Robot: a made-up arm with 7 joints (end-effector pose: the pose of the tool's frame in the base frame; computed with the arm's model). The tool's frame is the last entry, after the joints. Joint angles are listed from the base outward.
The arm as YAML. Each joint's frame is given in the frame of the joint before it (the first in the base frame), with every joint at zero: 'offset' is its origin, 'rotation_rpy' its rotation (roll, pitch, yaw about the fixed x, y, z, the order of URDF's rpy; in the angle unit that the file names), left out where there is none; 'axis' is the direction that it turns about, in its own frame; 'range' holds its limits. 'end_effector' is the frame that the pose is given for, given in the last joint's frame.
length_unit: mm
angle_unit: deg
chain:
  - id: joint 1
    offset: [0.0, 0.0, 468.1]
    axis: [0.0, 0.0, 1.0]
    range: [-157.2, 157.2]
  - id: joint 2
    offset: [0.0, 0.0, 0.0]
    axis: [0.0, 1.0, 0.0]
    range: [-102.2, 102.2]
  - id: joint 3
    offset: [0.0, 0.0, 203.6]
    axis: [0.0, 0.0, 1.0]
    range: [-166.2, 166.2]
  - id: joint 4
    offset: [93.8, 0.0, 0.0]
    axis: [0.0, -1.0, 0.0]
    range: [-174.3, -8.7]
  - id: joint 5
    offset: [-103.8, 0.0, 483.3]
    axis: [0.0, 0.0, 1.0]
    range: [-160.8, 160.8]
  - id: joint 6
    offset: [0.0, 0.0, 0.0]
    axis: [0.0, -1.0, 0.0]
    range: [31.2, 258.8]
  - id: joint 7
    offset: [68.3, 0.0, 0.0]
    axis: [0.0, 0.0, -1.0]
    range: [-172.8, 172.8]
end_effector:
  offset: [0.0, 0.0, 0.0]
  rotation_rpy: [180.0, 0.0, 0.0]
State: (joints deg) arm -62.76 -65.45 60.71 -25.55 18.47 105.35 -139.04
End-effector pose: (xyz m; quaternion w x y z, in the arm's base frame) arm -0.1219 0.6528 0.8834 0.7453 -0.1685 0.6451 -0.0038
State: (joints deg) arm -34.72 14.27 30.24 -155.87 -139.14 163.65 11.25
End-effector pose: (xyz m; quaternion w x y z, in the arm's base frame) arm 0.2967 0.0531 0.1735 0.2028 0.4889 0.8468 0.0532
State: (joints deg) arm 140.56 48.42 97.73 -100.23 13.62 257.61 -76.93
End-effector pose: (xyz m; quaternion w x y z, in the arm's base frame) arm -0.4382 -0.3134 0.6815 0.8536 -0.0781 -0.5125 -0.0512
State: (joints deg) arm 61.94 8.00 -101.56 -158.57 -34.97 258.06 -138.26
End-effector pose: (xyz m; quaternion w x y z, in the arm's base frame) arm 0.2684 -0.2360 0.3363 0.7148 0.1611 0.6717 0.1096
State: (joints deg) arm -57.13 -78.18 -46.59 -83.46 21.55 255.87 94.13
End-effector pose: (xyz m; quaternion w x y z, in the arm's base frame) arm -0.4644 0.0489 0.8721 0.0761 0.5098 -0.4745 -0.7136
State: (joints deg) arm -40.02 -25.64 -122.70 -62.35 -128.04 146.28 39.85
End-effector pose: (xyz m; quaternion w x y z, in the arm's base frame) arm -0.6360 -0.0729 0.8185 0.6173 0.1604 -0.5575 -0.5314
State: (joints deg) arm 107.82 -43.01 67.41 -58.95 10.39 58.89 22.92
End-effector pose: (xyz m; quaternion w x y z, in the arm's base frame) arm -0.3918 -0.3649 0.9975 0.1652 -0.1754 -0.9382 -0.2486
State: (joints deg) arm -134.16 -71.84 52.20 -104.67 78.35 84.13 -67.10
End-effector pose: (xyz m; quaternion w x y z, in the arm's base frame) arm 0.3954 -0.3395 0.8941 0.1317 0.9673 -0.0019 0.2169
